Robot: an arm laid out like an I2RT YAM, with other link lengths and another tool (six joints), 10 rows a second.
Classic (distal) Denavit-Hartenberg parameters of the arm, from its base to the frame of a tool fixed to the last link. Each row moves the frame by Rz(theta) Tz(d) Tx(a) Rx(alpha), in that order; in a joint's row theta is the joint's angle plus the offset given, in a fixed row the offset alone. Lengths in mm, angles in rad.
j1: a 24.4; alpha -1.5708; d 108.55; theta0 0
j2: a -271.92; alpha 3.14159; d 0; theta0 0
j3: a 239.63; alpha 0; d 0; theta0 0.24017
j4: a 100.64; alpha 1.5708; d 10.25; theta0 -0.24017
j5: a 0; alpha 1.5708; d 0.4; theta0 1.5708
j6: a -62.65; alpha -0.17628; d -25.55; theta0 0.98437
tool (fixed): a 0; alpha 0; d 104.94; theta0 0
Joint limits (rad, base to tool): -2.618..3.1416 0..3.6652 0..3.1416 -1.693..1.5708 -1.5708..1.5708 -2.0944..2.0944
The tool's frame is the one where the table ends.
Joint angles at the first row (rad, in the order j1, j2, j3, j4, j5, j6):
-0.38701 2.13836 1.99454 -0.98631 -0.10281 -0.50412
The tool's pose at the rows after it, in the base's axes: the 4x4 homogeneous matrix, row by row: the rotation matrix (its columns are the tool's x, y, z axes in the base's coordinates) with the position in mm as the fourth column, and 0 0 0 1 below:
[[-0.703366 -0.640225 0.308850 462.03], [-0.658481 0.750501 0.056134 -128.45], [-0.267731 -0.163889 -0.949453 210.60], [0 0 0 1]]
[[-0.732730 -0.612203 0.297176 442.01], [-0.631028 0.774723 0.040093 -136.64], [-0.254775 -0.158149 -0.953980 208.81], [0 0 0 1]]
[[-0.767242 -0.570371 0.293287 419.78], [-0.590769 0.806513 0.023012 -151.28], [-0.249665 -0.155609 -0.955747 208.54], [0 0 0 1]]
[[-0.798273 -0.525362 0.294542 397.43], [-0.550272 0.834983 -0.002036 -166.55], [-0.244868 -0.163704 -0.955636 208.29], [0 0 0 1]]
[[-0.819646 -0.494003 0.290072 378.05], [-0.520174 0.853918 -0.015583 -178.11], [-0.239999 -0.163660 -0.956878 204.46], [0 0 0 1]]
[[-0.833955 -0.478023 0.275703 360.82], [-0.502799 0.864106 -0.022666 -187.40], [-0.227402 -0.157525 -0.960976 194.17], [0 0 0 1]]
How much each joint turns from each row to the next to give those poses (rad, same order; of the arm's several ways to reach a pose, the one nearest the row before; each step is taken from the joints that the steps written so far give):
-0.01068 -0.07326 -0.11066 0.02482 0.01183 0.00801
-0.03127 -0.06637 -0.10071 0.02327 0.01221 0.00382
-0.04998 -0.06448 -0.09116 0.02211 0.00496 0.00229
-0.05455 -0.06253 -0.08617 0.02860 0.00724 -0.00305
-0.04808 -0.04503 -0.07287 0.02479 0.00000 -0.01108
-0.04348 -0.02745 -0.07131 0.03089 -0.00038 -0.02402

